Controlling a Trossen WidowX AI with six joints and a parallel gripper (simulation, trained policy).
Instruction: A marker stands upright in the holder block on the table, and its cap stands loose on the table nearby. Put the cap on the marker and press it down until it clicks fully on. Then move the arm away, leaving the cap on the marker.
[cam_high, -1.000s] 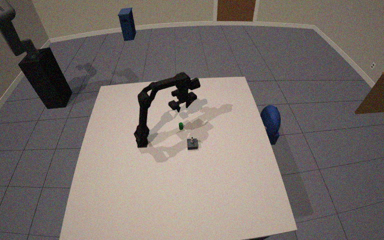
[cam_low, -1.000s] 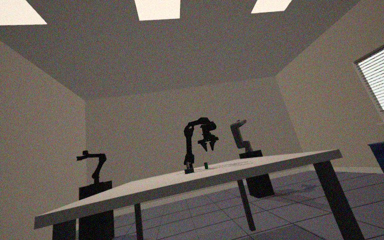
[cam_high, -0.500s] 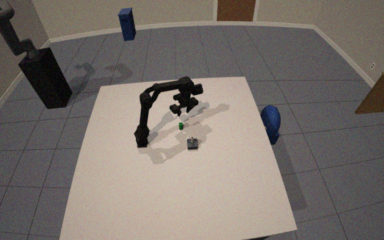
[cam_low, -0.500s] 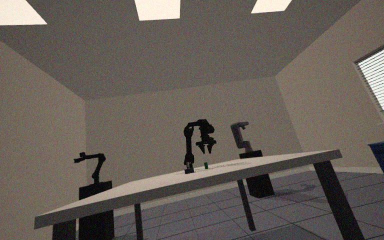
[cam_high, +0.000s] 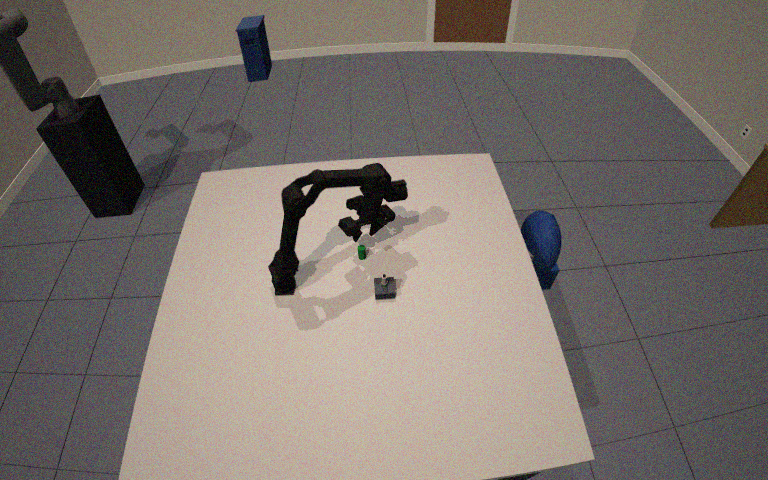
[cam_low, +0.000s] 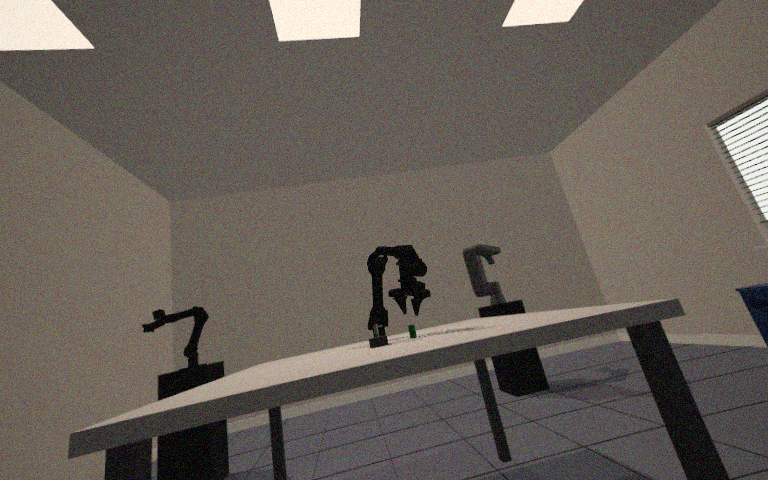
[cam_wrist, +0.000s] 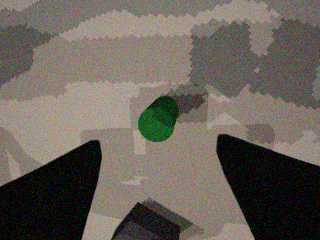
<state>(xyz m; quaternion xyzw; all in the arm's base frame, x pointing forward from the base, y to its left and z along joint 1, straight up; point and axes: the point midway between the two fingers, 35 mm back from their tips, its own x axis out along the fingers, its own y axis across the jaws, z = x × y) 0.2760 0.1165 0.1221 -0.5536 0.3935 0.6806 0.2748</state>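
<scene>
My gripper tip is 60 mm above the green cap, 10 mm to the left of it and 10 mm past it. Also, from my gripper tip: dark grey holder block: 150 mm to the right, 70 mm below, 60 mm ahead.
</scene>
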